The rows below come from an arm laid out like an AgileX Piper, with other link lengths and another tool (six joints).
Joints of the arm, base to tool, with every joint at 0 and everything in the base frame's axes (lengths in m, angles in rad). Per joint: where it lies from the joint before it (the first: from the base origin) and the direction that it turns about. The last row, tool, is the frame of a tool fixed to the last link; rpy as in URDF.
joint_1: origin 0 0 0.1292 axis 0 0 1
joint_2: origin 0 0 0 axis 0 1 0
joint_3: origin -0.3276 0 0.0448 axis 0 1 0
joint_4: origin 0.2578 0 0.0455 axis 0.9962 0 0.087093
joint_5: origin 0 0 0 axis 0 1 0
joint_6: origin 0.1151 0 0.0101 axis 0.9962 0 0.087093
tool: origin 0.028 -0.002 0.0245 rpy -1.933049 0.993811 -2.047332
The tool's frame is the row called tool.
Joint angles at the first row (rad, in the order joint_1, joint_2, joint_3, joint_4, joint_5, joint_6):
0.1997, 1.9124, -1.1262, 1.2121, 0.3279, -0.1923
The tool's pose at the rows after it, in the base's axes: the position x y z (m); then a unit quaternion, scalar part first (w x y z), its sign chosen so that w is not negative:
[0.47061 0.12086 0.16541 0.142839 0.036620 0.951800 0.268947]
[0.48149 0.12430 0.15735 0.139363 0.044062 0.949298 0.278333]
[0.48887 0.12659 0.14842 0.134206 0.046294 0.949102 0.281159]
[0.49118 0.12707 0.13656 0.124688 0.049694 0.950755 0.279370]
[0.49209 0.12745 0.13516 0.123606 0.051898 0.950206 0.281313]
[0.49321 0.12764 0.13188 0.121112 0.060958 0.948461 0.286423]
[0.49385 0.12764 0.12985 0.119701 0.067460 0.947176 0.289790]
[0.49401 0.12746 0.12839 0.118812 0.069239 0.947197 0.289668]
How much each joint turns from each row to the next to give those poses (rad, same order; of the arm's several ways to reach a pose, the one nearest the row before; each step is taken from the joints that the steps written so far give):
0.0000, 0.0459, -0.0383, 0.0468, -0.0038, -0.0149
0.0000, 0.0429, -0.0392, 0.0274, 0.0075, -0.0038
0.0000, 0.0356, -0.0275, 0.0076, 0.0053, -0.0008
0.0000, 0.0283, -0.0076, 0.0022, 0.0000, 0.0000
0.0000, 0.0050, -0.0034, 0.0060, 0.0012, -0.0001
0.0000, 0.0089, -0.0026, 0.0206, -0.0009, 0.0002
0.0000, 0.0052, -0.0011, 0.0147, -0.0013, -0.0001
0.0000, 0.0030, 0.0000, 0.0026, -0.0016, 0.0000

